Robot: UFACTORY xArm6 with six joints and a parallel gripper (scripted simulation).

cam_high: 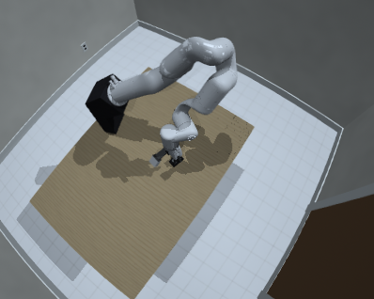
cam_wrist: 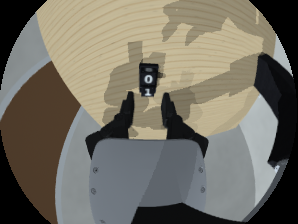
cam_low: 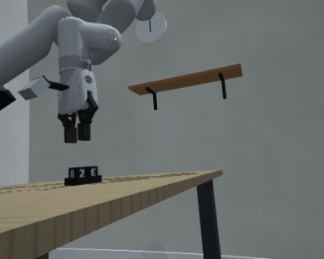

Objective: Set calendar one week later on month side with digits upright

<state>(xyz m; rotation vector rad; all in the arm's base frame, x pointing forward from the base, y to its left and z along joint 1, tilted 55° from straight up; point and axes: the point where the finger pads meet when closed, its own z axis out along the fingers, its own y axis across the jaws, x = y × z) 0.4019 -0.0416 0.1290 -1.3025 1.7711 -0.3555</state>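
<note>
My hand is 3 cm to the right of the black cube and 10 cm above it. The rest, counted from my hand: black calendar tray 2 cm to the left, 11 cm below.
</note>
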